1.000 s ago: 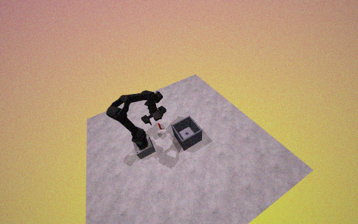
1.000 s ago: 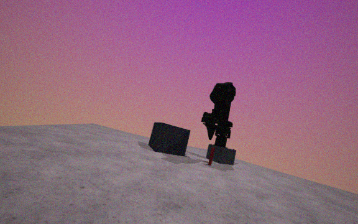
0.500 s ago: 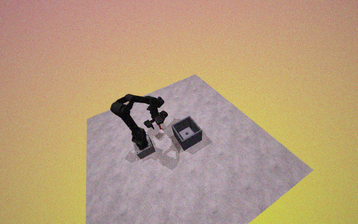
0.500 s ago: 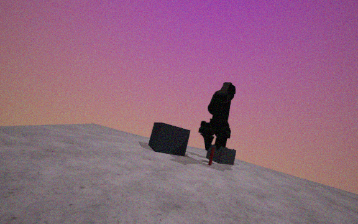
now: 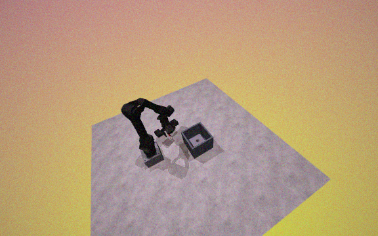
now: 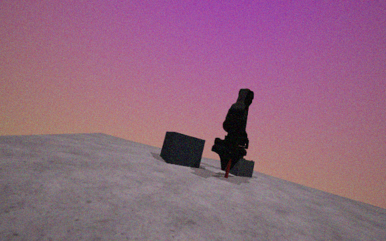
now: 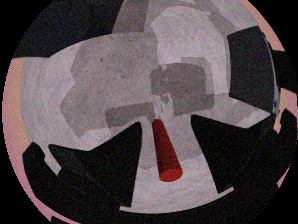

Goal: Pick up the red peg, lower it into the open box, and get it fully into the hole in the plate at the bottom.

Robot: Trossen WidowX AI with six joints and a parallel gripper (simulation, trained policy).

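Now: the red peg 10 mm to the left of my gripper tip and 10 mm above it. Round my gripper tip: plate (160 mm ahead, 180 mm to the right, 20 mm above).
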